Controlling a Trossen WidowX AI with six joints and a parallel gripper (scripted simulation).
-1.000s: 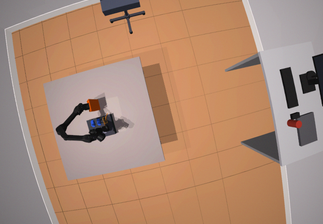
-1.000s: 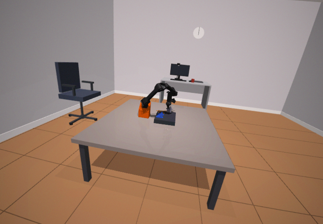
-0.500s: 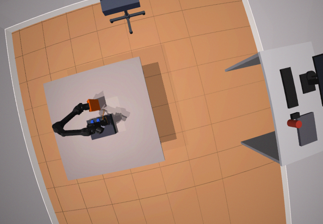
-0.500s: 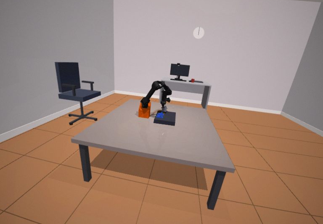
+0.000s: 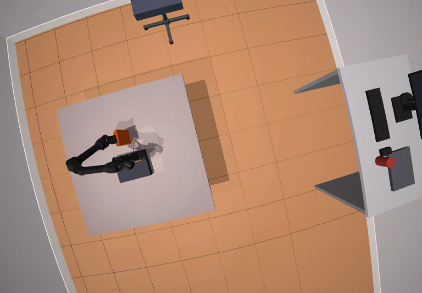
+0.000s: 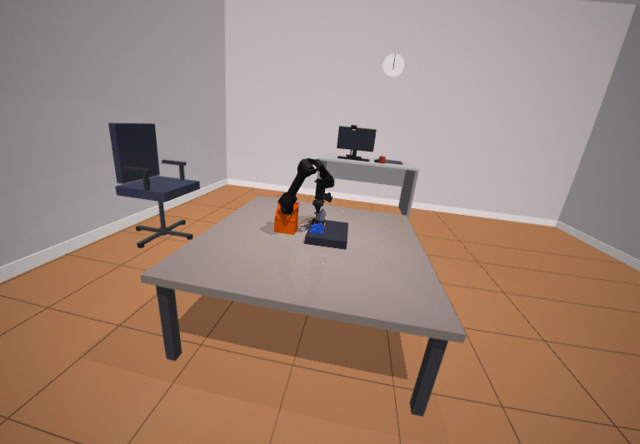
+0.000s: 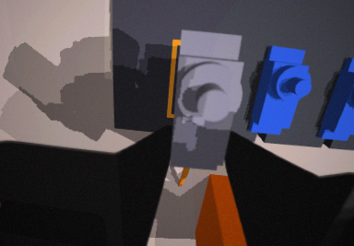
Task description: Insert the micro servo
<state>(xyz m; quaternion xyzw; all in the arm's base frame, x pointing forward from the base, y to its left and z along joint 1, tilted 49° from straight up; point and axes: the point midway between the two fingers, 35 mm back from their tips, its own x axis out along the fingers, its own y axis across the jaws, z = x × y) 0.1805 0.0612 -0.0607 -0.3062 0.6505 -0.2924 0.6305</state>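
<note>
My gripper tip is now 120 mm short of the dark robot deck, 70 mm to the left of it and 100 mm above it.
</note>
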